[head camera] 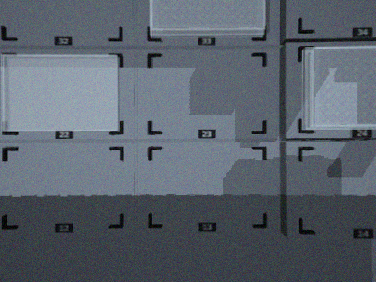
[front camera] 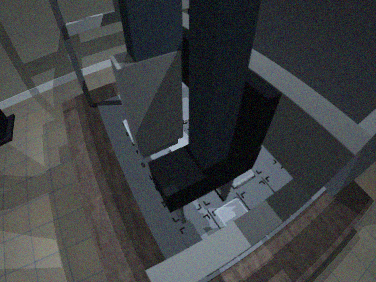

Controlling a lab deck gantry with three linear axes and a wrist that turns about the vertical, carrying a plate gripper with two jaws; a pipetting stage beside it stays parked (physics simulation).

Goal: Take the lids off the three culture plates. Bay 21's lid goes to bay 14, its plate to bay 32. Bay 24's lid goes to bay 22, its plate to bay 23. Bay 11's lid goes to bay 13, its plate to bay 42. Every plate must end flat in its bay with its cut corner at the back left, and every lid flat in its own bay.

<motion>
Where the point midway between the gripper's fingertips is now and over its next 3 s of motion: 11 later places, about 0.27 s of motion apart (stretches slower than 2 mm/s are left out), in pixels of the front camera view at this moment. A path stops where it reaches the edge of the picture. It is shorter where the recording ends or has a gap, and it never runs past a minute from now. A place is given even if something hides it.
My gripper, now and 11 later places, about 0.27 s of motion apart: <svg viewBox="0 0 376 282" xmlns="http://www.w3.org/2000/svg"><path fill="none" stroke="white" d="M200 205L200 205L200 203L202 182L201 147L187 123L173 104L162 91L158 87L158 88L159 91L159 94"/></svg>
</motion>
